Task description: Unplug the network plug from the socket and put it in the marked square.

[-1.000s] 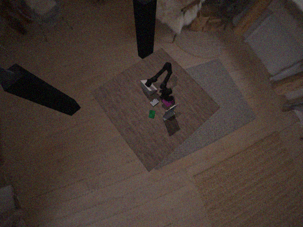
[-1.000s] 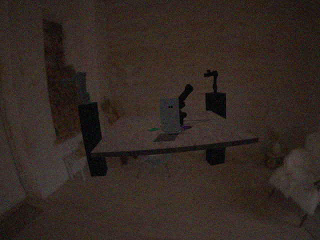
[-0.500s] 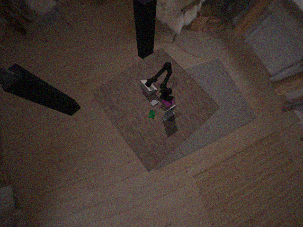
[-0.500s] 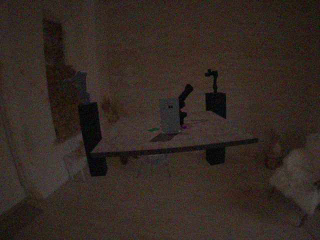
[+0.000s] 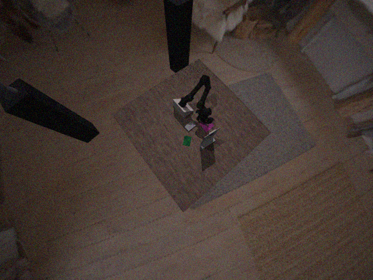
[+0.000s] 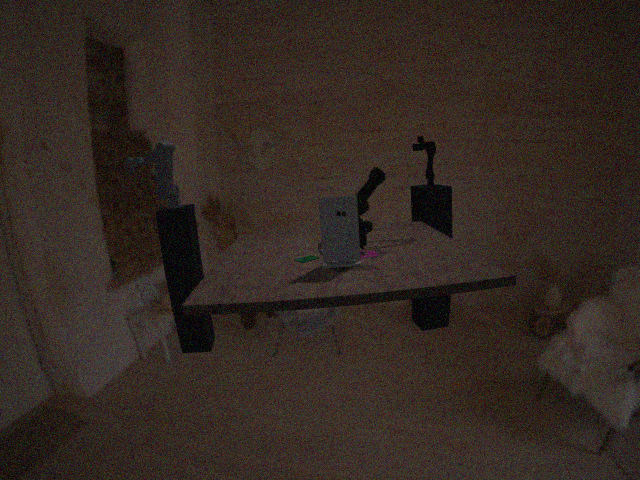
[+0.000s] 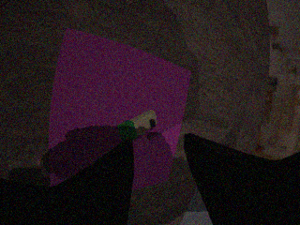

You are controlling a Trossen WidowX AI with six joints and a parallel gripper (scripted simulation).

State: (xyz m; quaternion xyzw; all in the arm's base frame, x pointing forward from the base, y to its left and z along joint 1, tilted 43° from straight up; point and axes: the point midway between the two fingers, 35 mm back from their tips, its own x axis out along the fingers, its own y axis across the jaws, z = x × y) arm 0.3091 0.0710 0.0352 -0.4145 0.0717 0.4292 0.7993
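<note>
The magenta square is 30 mm below my gripper tip. Also, from my gripper tip: upright grey panel: 130 mm to the right, 130 mm ahead, 110 mm above.
</note>
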